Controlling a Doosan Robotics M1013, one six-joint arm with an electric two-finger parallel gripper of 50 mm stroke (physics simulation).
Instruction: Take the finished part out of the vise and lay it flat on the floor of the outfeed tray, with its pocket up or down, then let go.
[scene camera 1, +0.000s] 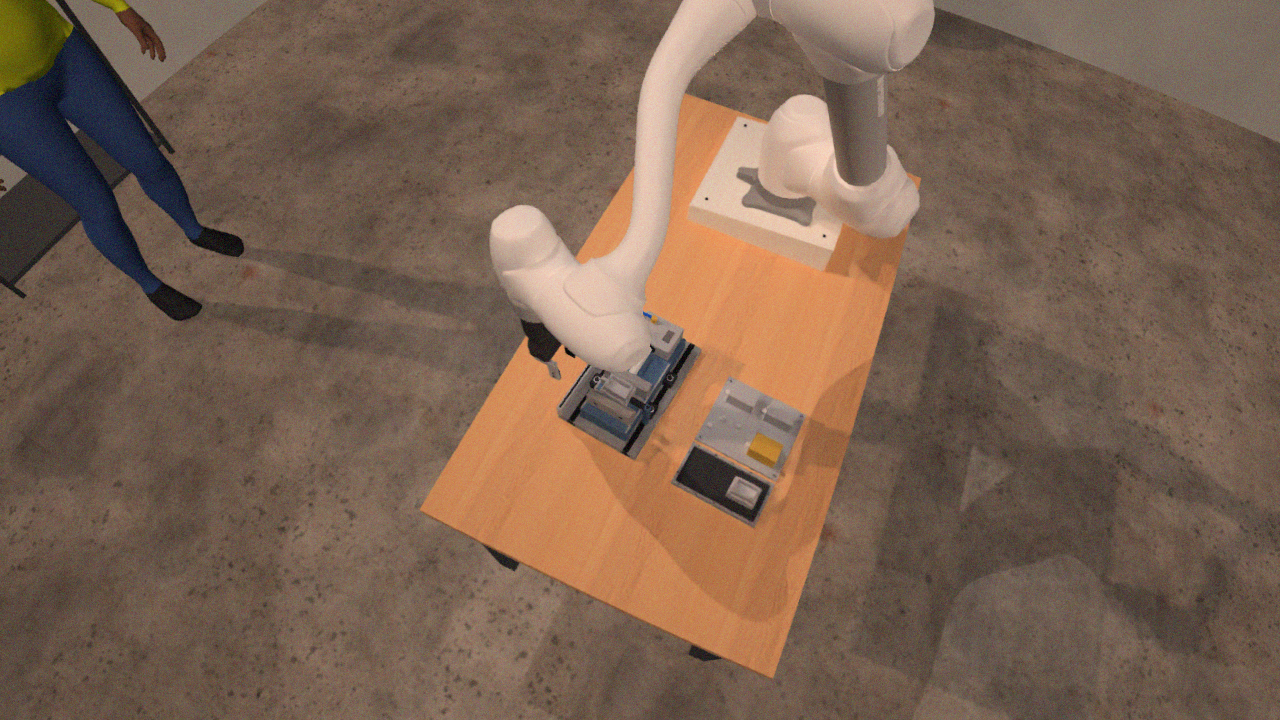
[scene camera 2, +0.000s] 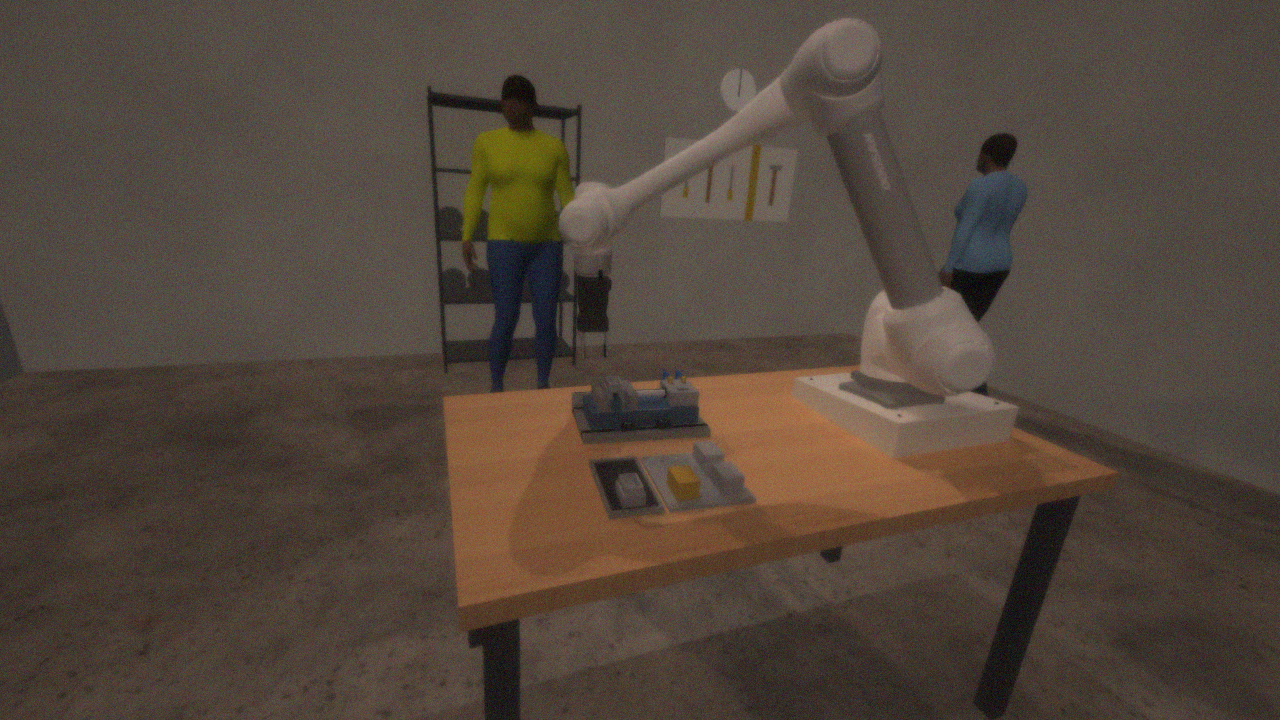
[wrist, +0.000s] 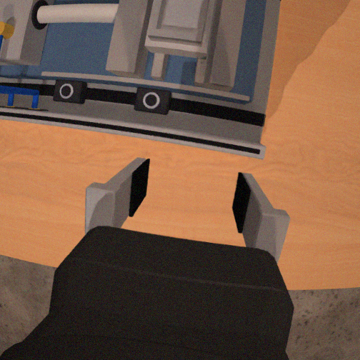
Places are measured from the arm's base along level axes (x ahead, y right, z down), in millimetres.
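Pixels of known places: gripper, fingertip midpoint: (scene camera 1: 563, 365) (scene camera 2: 594, 357); arm's base at its link origin: (scene camera 1: 784, 192) (scene camera 2: 889, 395).
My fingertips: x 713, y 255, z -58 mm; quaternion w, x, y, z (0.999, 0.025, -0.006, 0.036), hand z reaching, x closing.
Ahead of a thing's pixels: the offset from my fingertips to its top centre. Level surfaces: height alone.
The finished part (wrist: 179, 22), a light grey block with its pocket up, sits between the jaws of the vise {dx -83, dy -116, dz +34 mm} (scene camera 1: 611, 419) (scene camera 2: 666, 414) (wrist: 82, 45); its upper end is cut off in the wrist view. My gripper (scene camera 1: 561, 364) (scene camera 2: 594, 350) (wrist: 191, 183) is open and empty. It hangs above the table beside the vise's long edge, with the part beyond the fingertips in the wrist view. The outfeed tray (scene camera 1: 702, 472) (scene camera 2: 609, 471) has a dark floor. A similar light grey part {dx +49, dy -426, dz +93 mm} (scene camera 1: 743, 490) (scene camera 2: 630, 489) lies at one end of it.
Next to the tray is a grey plate {dx -100, dy -393, dz +125 mm} (scene camera 1: 726, 438) with a yellow block {dx -53, dy -434, dz +90 mm} (scene camera 1: 765, 448) (scene camera 2: 683, 481) and two grey blocks. Blue tubing (wrist: 19, 91) stands at the vise's far end from the part. A person in yellow (scene camera 1: 80, 143) (scene camera 2: 519, 188) stands beyond the table {dz +134 mm} (scene camera 1: 537, 483).
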